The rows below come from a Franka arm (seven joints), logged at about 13 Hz.
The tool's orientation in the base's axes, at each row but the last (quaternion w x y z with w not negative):
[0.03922, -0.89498, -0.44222, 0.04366]
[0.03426, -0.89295, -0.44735, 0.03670]
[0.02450, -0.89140, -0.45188, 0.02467]
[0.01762, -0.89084, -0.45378, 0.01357]
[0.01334, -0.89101, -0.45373, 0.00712]
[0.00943, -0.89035, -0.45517, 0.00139]
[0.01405, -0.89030, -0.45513, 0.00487]
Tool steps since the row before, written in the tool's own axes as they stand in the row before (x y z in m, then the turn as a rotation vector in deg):
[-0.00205, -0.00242, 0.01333, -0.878, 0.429, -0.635]
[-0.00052, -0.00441, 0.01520, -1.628, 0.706, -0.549]
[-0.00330, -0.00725, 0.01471, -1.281, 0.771, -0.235]
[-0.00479, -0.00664, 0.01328, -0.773, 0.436, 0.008]
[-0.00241, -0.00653, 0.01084, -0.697, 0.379, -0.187]
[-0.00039, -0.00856, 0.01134, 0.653, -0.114, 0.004]
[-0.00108, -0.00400, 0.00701, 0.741, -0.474, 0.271]
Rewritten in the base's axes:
[-0.00465, 0.00026, -0.01289, -0.121, -0.978, 0.622]
[-0.00528, 0.00265, -0.01469, -0.357, -1.742, 0.537]
[-0.00875, 0.00193, -0.01412, -0.121, -1.494, 0.212]
[-0.00871, 0.00028, -0.01294, -0.102, -0.881, -0.021]
[-0.00696, 0.00208, -0.01064, -0.099, -0.790, 0.176]
[-0.00729, 0.00487, -0.01119, 0.290, 0.596, 0.002]
[-0.00402, 0.00161, -0.00689, 0.044, 0.884, -0.254]

